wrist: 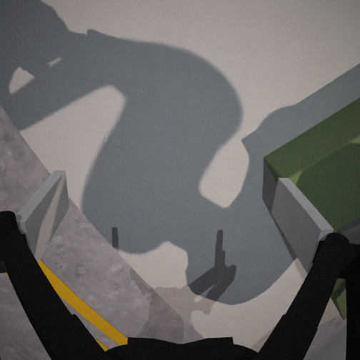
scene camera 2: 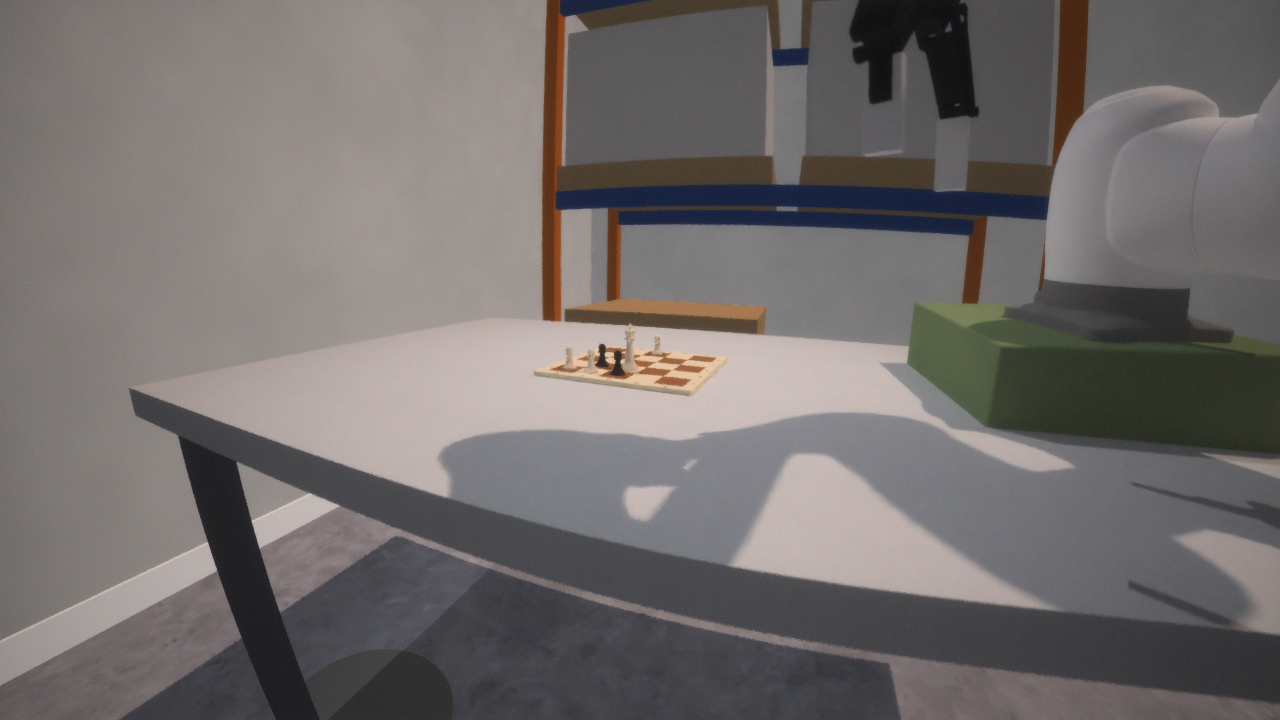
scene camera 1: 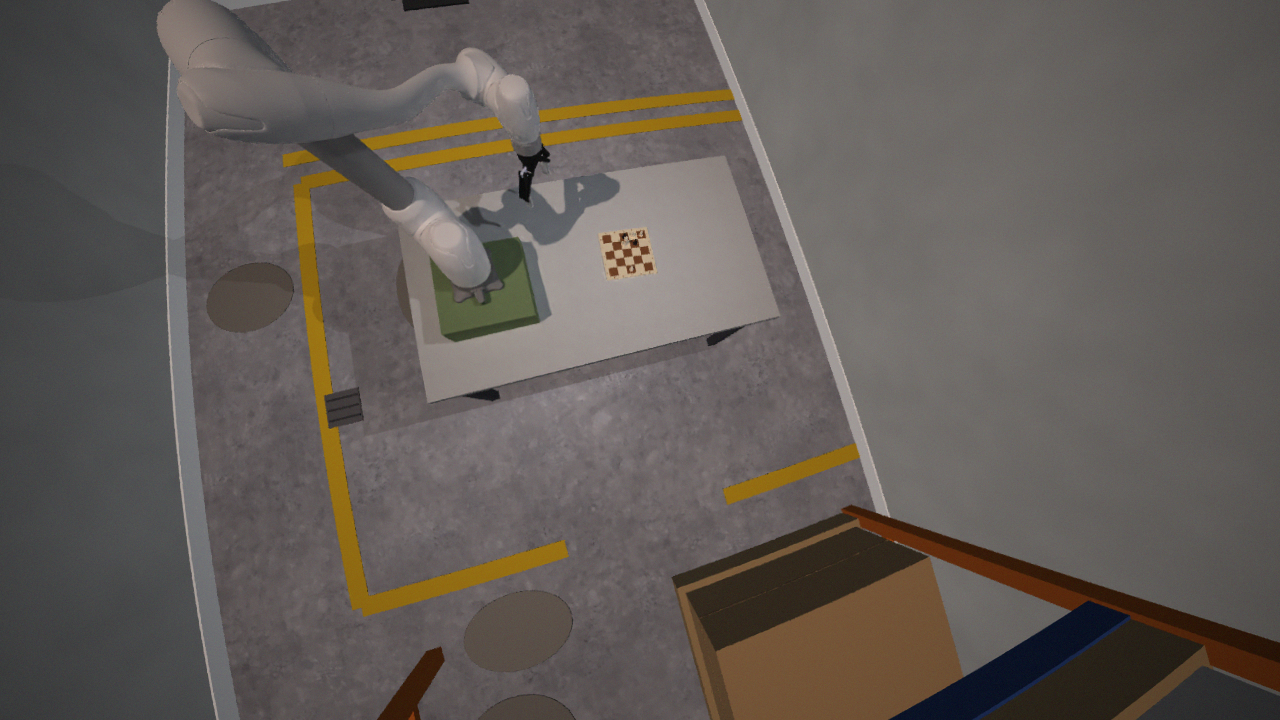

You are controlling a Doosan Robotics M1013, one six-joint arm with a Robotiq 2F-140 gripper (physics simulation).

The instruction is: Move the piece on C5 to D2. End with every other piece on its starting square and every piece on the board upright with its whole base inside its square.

Labels:
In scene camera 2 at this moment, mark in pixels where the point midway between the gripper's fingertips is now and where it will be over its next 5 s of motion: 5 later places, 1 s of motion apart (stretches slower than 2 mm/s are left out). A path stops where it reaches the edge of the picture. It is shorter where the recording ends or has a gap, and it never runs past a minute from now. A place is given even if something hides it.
My gripper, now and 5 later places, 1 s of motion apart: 921, 174; 718, 137; 659, 208; 658, 219; 648, 302; 656, 319

